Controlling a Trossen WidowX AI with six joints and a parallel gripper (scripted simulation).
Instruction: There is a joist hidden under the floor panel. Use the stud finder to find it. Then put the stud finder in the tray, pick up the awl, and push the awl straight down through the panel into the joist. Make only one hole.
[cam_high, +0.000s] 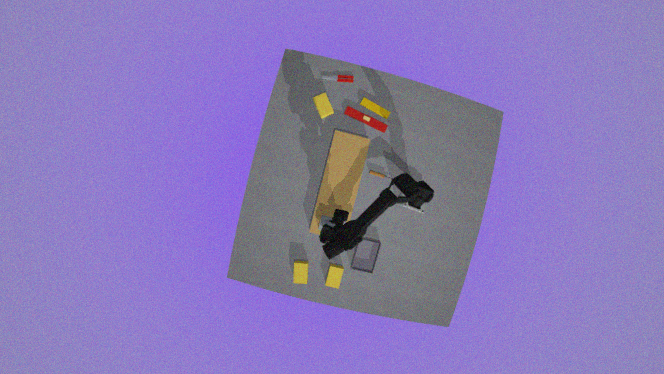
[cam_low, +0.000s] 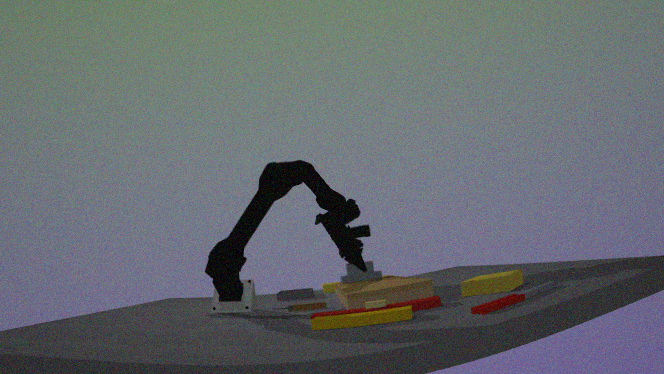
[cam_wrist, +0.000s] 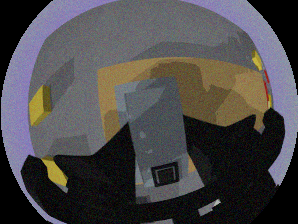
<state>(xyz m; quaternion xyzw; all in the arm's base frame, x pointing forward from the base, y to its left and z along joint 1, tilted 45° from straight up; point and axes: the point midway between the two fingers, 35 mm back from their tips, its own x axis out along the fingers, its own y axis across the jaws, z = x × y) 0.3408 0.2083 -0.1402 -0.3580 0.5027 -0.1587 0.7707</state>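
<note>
My gripper tip is now 240 mm past the grey tray, 90 mm to the right of it and 50 mm above it. From my gripper tip the other things lie so: stud finder (30 mm behind, 20 mm above); then awl (170 mm behind, 320 mm to the right, 60 mm below); then red level (10 mm ahead, 560 mm to the right, 50 mm below).
</note>
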